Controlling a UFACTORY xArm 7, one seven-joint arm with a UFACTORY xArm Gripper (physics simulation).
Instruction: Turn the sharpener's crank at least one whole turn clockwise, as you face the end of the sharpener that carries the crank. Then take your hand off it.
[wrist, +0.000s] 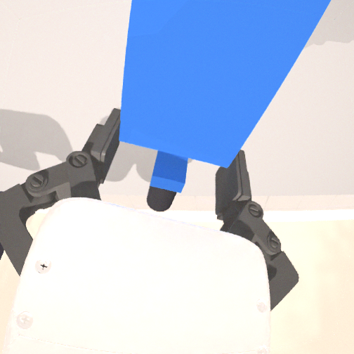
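Observation:
There is a sharpener crank (168, 176) that I can see, and with it I see my gripper (174, 143).

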